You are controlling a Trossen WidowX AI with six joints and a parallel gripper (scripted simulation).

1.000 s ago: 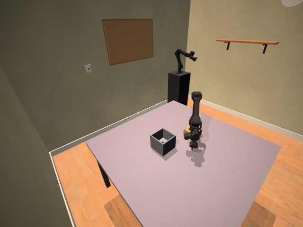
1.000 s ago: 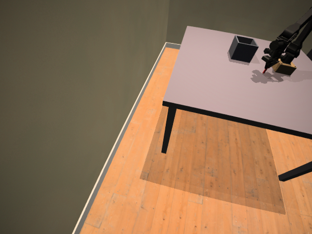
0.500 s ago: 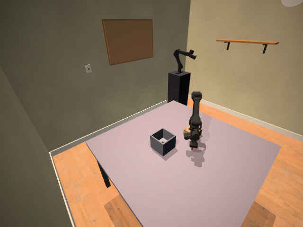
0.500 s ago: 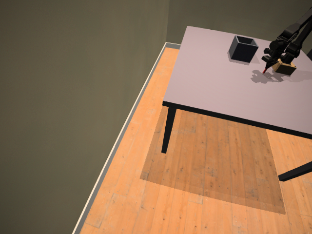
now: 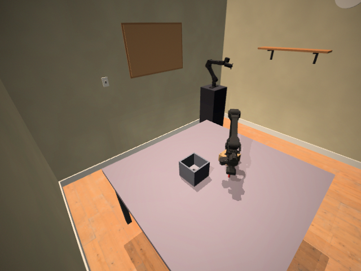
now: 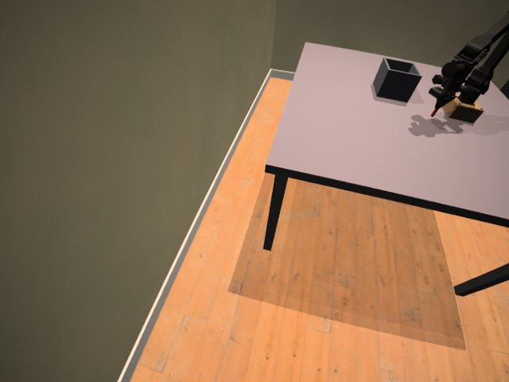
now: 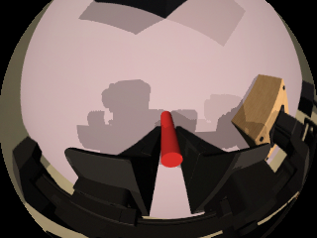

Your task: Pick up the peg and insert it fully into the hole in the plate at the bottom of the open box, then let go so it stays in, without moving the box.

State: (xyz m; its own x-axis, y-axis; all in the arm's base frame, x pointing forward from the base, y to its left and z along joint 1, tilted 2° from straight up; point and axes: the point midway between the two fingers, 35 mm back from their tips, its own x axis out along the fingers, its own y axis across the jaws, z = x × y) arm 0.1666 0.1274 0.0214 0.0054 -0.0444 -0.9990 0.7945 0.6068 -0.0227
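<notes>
The pale plate lies 19 cm to the right of my hand, 17 cm ahead of it and 5 cm below it. From my hand the other things lie so: red peg: 4 cm below.
</notes>
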